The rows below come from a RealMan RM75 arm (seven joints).
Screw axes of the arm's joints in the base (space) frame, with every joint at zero. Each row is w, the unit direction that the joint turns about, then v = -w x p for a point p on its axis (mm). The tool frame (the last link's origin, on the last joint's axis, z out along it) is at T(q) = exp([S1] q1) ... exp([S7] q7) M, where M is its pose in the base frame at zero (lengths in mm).
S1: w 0 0 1 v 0.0 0.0 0.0
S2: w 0 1 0 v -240.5 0.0 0.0
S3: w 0 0 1 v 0.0 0.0 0.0
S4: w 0 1 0 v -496.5 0.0 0.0
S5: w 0 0 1 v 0.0 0.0 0.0
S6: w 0 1 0 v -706.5 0.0 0.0
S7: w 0 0 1 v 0.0 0.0 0.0
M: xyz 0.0 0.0 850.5 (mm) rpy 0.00 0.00 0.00 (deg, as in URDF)
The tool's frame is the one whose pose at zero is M.
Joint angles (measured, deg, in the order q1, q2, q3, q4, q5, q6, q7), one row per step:
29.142 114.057 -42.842 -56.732 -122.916 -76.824 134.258
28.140 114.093 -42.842 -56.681 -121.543 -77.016 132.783
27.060 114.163 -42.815 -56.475 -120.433 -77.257 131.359
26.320 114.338 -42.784 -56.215 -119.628 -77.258 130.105
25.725 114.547 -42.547 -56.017 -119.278 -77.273 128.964
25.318 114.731 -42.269 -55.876 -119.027 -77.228 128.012
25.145 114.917 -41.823 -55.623 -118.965 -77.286 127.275
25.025 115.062 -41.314 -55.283 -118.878 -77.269 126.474
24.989 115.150 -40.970 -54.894 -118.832 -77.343 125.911
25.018 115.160 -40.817 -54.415 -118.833 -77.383 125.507
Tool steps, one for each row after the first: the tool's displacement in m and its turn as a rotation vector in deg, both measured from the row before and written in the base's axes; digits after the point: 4 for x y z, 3 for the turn. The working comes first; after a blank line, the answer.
Tool pose at each row, in the base's axes (x y z in m, rotation vector in deg; the steps are taken from these numbers as rounded here):
0.2794 0.3801 0.0907 -123.515 81.822 28.883
0.2828 0.3758 0.0909 -123.788 81.177 29.827
0.2875 0.3704 0.0903 -123.961 80.906 30.464
0.2908 0.3668 0.0888 -124.093 80.560 30.986
0.2941 0.3635 0.0876 -124.112 80.236 31.180
0.2965 0.3613 0.0869 -124.064 79.849 31.387
0.2983 0.3598 0.0860 -124.021 79.700 31.645
0.3001 0.3587 0.0855 -123.901 79.482 31.952
0.3013 0.3577 0.0845 -123.942 79.479 32.164
0.3024 0.3571 0.0832 -124.078 79.611 32.200

0.0034 -0.0043 0.0002 0.362 0.419 0.664
0.0047 -0.0054 -0.0006 0.167 0.351 0.361
0.0033 -0.0036 -0.0015 0.204 0.235 0.352
0.0033 -0.0033 -0.0012 0.196 0.000 0.212
0.0024 -0.0022 -0.0007 0.279 -0.030 0.212
0.0018 -0.0015 -0.0009 0.168 0.104 0.109
0.0018 -0.0011 -0.0005 0.270 0.093 0.114
0.0012 -0.0010 -0.0010 0.021 0.151 0.070
0.0011 -0.0006 -0.0013 -0.158 0.106 0.013

